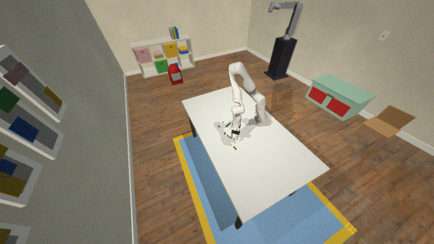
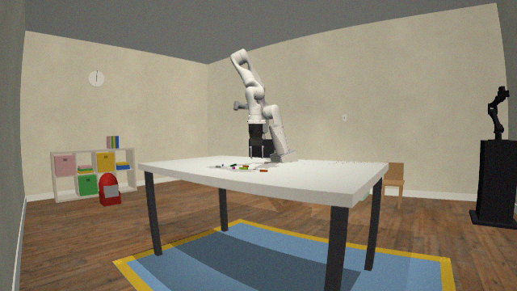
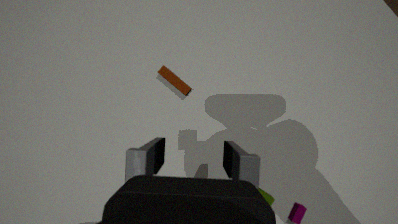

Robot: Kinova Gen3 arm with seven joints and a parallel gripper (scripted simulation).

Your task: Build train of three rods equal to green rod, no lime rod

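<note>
Right now my hand is 29 cm to the left of the blue rod and 7 cm above it. Also, from my hand: green rod: 24 cm to the right, 7 cm below, 4 cm behind; lime rod: 8 cm to the right, 7 cm below, 2 cm ahead; magenta rod: 14 cm to the right, 7 cm below, 5 cm ahead.
</note>
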